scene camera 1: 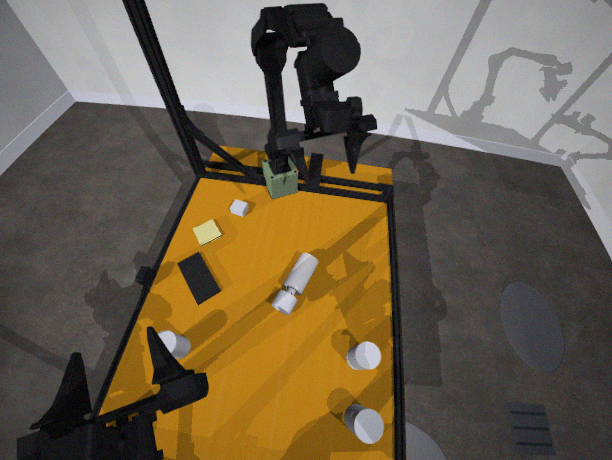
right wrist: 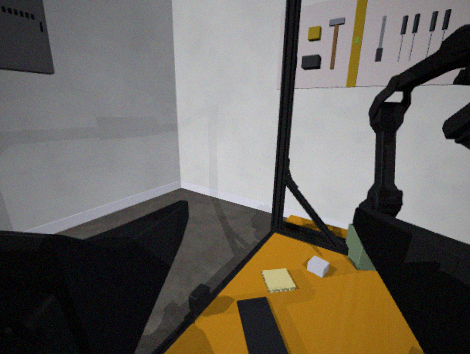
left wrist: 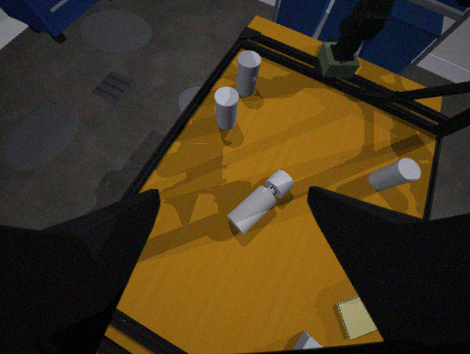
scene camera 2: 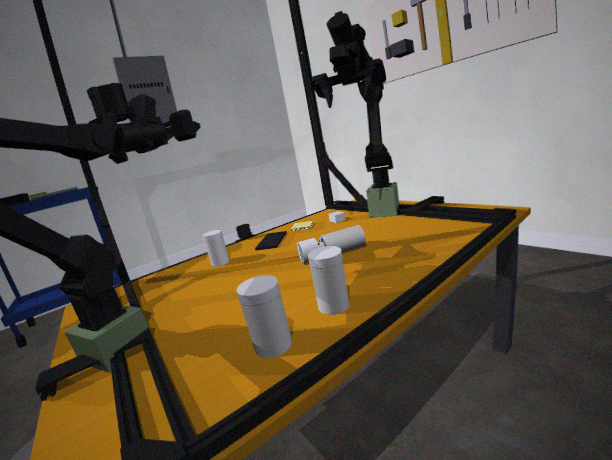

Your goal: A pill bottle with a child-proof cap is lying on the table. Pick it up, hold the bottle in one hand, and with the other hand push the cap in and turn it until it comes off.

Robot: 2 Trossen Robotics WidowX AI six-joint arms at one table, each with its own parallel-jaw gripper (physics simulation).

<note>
My left gripper (scene camera 1: 331,179) is open and holds nothing. My right gripper (scene camera 1: 113,339) is open, with nothing in its grasp. The table carries a black slab (scene camera 1: 199,279). Also in view: a pill bottle (scene camera 1: 305,266).
The pill bottle also shows in the left wrist view (left wrist: 260,201) and in scene camera 2 (scene camera 2: 350,238). My left gripper is seen too in the left wrist view (left wrist: 235,195) and in scene camera 2 (scene camera 2: 346,103). My right gripper shows as well in the right wrist view (right wrist: 270,211) and in scene camera 2 (scene camera 2: 186,129). The right wrist view misses the pill bottle: it is out of frame. The left wrist view does not show the black slab, which is hidden by my left gripper.
</note>
